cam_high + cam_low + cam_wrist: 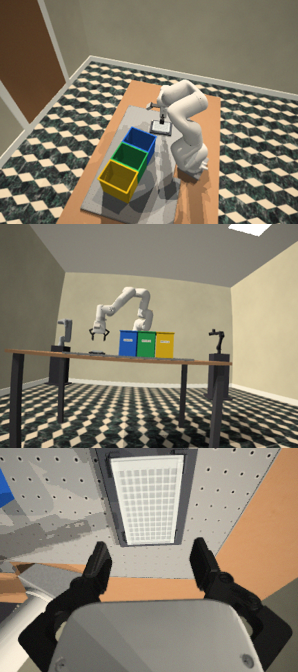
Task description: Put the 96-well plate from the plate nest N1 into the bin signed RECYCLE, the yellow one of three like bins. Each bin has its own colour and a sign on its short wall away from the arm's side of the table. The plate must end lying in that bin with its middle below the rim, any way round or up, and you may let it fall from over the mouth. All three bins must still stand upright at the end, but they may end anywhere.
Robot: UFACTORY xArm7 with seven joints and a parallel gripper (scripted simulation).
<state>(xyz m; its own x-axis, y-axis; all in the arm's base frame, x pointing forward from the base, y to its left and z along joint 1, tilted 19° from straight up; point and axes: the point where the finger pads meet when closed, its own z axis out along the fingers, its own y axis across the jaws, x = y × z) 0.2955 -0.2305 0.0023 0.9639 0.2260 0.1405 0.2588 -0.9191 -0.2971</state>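
My gripper is now 10 cm above the white 96-well plate. Round my hand: blue bin 5 cm ahead, 27 cm to the left, 3 cm below; dark plate nest 11 cm below; green bin 6 cm ahead, 40 cm to the left, 3 cm below.
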